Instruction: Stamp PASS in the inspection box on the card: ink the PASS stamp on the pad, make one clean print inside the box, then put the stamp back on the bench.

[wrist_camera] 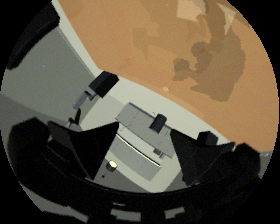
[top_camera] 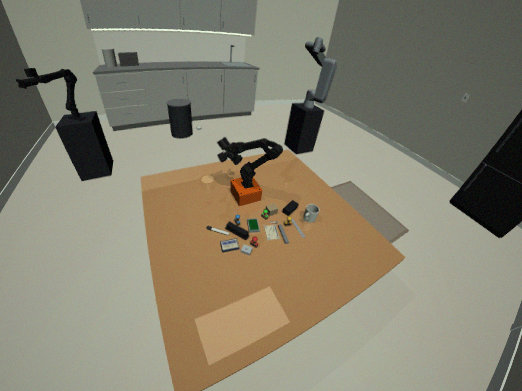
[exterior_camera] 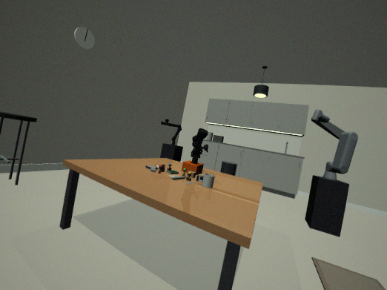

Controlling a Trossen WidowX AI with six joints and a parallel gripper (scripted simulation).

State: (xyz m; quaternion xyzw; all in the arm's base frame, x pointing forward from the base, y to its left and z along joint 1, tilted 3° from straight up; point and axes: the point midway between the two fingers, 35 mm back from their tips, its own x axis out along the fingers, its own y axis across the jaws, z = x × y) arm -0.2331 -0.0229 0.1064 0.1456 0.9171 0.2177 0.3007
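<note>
The PASS stamp lies 48 cm ahead of my gripper tip, 18 cm below it and 3 cm to the left of it. The rest, counted from my gripper tip: green ink pad: 51 cm ahead, 19 cm below, 7 cm to the right; then blue stamp: 46 cm ahead, 18 cm below, 14 cm to the right; then marker: 46 cm ahead, 28 cm to the right, 19 cm below.
</note>
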